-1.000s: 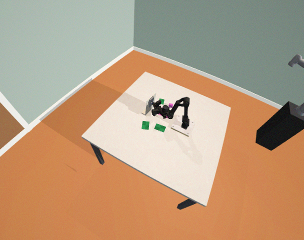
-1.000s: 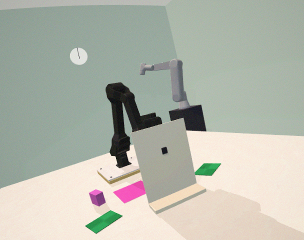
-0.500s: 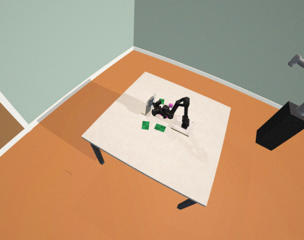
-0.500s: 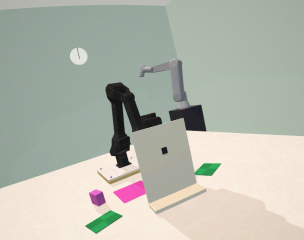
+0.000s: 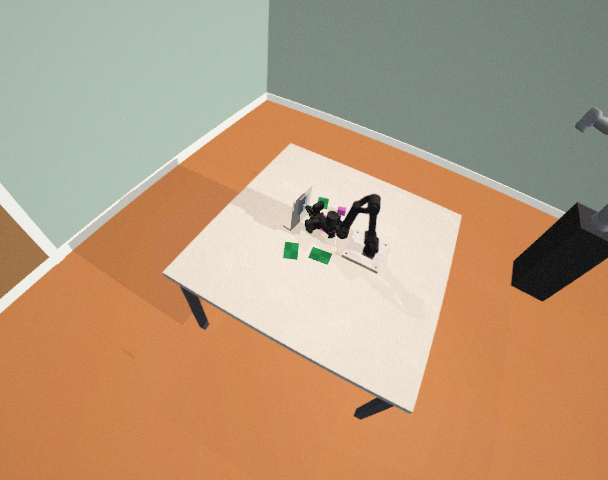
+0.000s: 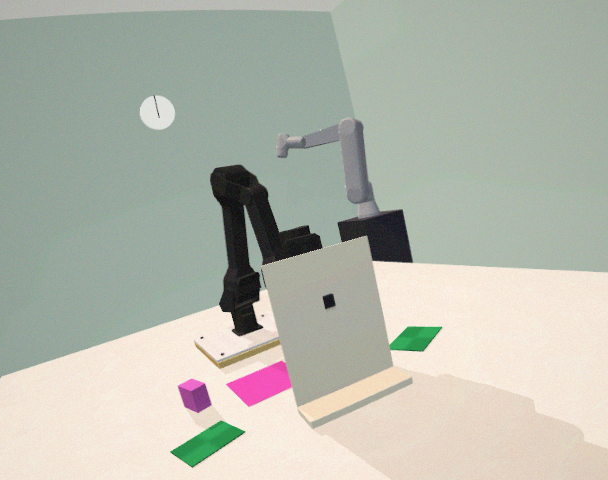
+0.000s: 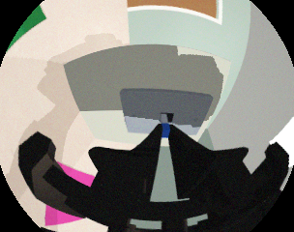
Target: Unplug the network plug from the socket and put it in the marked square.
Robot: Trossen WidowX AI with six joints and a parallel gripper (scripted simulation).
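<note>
The upright grey panel lies 4 cm ahead of my gripper tip and 5 cm below it. The rest, counted from my gripper tip: magenta square (13 cm behind, 8 cm to the right, 15 cm below); then network plug (1 cm ahead).
</note>
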